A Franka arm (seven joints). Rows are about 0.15 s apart.
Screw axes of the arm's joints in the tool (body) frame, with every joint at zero. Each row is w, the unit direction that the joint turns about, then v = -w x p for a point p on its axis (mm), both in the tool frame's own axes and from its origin. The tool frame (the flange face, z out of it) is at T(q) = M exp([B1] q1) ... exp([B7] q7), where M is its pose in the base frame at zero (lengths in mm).
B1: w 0 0 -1 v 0.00 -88.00 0.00
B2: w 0 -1 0 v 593.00 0.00 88.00
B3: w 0 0 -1 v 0.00 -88.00 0.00
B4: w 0 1 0 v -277.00 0.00 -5.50
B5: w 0 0 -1 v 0.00 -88.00 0.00
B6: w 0 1 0 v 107.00 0.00 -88.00
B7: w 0 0 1 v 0.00 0.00 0.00
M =
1 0 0 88.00
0 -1 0 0.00
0 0 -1 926.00
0 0 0 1
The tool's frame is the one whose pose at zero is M.
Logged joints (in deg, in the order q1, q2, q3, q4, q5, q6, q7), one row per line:
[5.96 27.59 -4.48 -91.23 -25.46 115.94 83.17]
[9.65 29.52 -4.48 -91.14 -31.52 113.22 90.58]
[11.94 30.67 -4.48 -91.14 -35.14 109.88 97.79]
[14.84 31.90 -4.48 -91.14 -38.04 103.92 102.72]
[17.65 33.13 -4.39 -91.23 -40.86 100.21 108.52]
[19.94 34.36 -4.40 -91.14 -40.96 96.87 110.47]
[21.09 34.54 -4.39 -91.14 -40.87 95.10 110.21]
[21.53 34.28 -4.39 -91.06 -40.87 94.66 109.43]
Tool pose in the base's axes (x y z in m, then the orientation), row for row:
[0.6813 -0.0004 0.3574 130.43 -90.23 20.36]
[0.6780 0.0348 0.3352 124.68 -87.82 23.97]
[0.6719 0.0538 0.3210 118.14 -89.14 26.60]
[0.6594 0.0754 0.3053 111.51 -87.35 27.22]
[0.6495 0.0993 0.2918 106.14 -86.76 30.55]
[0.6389 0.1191 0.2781 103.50 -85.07 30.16]
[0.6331 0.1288 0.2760 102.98 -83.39 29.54]
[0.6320 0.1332 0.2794 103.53 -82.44 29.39]
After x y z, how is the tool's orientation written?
As a rotation vector, in degrees.
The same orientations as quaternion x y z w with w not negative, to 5 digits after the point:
[0.80318 -0.55563 0.12538 0.17451]
[0.78753 -0.55471 0.15140 0.22175]
[0.75955 -0.57310 0.17102 0.25572]
[0.73575 -0.57634 0.17960 0.30702]
[0.71115 -0.58130 0.20469 0.33832]
[0.70202 -0.57701 0.20457 0.36384]
[0.70271 -0.56903 0.20157 0.37653]
[0.70699 -0.56297 0.20070 0.37810]

